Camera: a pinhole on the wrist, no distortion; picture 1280 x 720 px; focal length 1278.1 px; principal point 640.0 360.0 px. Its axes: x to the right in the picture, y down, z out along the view. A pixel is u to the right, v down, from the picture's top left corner.
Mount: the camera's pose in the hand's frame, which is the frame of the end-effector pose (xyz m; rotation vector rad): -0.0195 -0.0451 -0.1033 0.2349 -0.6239 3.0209
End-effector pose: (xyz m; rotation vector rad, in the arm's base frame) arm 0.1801 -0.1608 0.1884 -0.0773 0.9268 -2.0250
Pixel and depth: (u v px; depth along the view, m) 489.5 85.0 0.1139
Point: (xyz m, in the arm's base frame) 0.1286 -0.1510 0.2339
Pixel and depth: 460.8 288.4 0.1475
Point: 0.1111 -0.1628 0.2656
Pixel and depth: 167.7 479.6 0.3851
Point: -0.0073 -0.3324 0.4400
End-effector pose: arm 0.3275 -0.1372 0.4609 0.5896 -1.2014 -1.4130
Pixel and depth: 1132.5 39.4 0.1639
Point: 0.2485 -0.0725 0.4069
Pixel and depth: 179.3 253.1 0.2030
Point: 0.1945 -0.2058 0.4107
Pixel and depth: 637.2 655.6 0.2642
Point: 0.1394 -0.1438 0.3199
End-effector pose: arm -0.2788 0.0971 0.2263 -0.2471 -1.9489 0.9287
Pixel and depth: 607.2 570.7 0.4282
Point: -0.4582 -0.2038 0.3790
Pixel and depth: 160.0 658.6 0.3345
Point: -0.4316 -0.0793 0.4551
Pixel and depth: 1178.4 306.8 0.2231
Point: -0.3068 -0.0896 0.2257
